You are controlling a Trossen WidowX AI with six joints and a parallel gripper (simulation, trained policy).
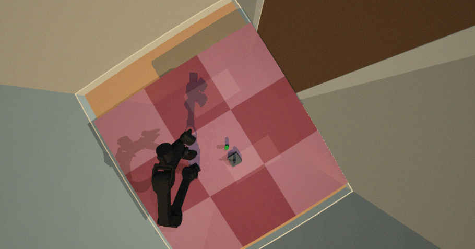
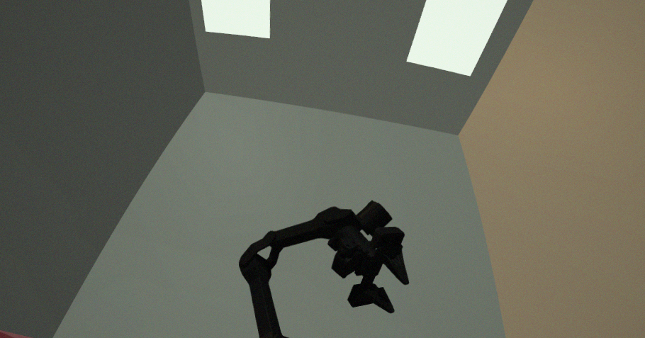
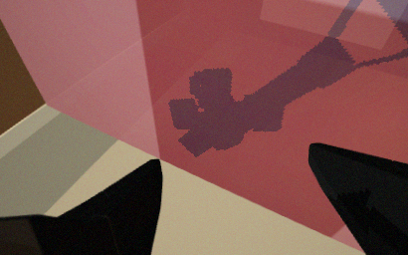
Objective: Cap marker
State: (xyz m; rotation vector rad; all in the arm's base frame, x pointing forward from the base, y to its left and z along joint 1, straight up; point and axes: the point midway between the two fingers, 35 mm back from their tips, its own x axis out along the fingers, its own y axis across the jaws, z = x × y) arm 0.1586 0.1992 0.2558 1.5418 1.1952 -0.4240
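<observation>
The green cap lies 20 cm to the right of my gripper tip, 20 cm below it and 10 cm ahead of it.
</observation>
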